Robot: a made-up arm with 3 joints. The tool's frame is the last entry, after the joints. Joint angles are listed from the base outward.
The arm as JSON. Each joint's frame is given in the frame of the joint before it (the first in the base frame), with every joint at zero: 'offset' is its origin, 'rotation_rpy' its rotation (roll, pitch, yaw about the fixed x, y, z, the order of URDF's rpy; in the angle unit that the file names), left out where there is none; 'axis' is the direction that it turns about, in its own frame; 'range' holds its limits. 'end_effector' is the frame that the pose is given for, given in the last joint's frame.
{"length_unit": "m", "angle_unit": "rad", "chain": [
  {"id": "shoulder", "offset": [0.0, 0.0, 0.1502], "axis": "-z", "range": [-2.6, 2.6]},
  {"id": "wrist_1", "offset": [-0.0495, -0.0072, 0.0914], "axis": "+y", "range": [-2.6, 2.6]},
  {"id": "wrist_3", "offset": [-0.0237, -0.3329, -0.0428], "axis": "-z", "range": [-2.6, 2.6]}
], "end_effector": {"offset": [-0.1, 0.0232, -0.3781]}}
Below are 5 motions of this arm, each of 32 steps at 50 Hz.
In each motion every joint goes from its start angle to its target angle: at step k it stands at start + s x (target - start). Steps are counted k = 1, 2, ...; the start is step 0. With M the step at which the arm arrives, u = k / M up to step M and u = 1 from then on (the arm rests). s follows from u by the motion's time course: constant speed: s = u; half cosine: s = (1 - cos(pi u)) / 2; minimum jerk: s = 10 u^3 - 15 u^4 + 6 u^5.
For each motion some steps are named. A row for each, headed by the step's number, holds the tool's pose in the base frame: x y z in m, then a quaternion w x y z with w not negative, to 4 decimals.
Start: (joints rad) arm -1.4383 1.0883 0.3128
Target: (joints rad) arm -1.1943 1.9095 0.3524
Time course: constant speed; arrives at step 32
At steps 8, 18, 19, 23, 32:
8: 0.1878 -0.5308 0.2334 0.6896 -0.4527 0.3977 0.4016
18: 0.1491 -0.5315 0.3434 0.6326 -0.5107 0.4784 0.3318
19: 0.1456 -0.5300 0.3542 0.6261 -0.5158 0.4863 0.3248
23: 0.1332 -0.5210 0.3964 0.5983 -0.5349 0.5173 0.2971
32: 0.1132 -0.4857 0.4848 0.5274 -0.5701 0.5840 0.2361

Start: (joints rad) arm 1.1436 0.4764 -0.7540
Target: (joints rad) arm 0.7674 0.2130 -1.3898
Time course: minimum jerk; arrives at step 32
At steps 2, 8, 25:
2: -0.4985 0.1487 -0.0811 0.9537 0.1916 0.1373 -0.1870
8: -0.5034 0.1165 -0.0903 0.9650 0.1827 0.1273 -0.1384
25: -0.4580 -0.1504 -0.1521 0.9562 0.1016 0.0557 0.2688

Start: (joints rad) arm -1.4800 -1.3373 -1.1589
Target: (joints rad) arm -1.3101 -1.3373 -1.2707
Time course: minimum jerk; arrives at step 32
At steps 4, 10, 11, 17, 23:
4: 0.4525 0.2994 0.0617 0.1955 0.0977 -0.6122 0.7599
10: 0.4618 0.2869 0.0631 0.1991 0.0836 -0.6143 0.7590
11: 0.4643 0.2834 0.0636 0.2001 0.0796 -0.6148 0.7587
17: 0.4818 0.2570 0.0666 0.2075 0.0507 -0.6178 0.7567
23: 0.4964 0.2321 0.0695 0.2141 0.0244 -0.6194 0.7549

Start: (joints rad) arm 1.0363 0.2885 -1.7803
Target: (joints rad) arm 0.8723 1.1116 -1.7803
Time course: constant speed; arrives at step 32
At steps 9, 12, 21, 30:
9: -0.5242 -0.0080 -0.1109 0.8920 0.2527 0.0474 0.3719
12: -0.5389 0.0058 -0.0921 0.8793 0.2887 0.0565 0.3746
21: -0.5803 0.0368 -0.0240 0.8336 0.3932 0.0864 0.3781
30: -0.6146 0.0503 0.0582 0.7773 0.4912 0.1199 0.3744

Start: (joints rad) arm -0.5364 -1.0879 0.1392
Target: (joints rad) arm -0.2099 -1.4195 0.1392
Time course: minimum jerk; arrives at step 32
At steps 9, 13, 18, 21, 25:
9: 0.3911 -0.1348 -0.0447 0.8305 0.1665 -0.5107 0.1476
13: 0.3977 -0.1515 -0.0234 0.8176 0.1579 -0.5407 0.1194
18: 0.4041 -0.1803 0.0109 0.7946 0.1415 -0.5852 0.0782
21: 0.4054 -0.1977 0.0308 0.7803 0.1307 -0.6090 0.0564
25: 0.4050 -0.2153 0.0504 0.7655 0.1191 -0.6312 0.0363

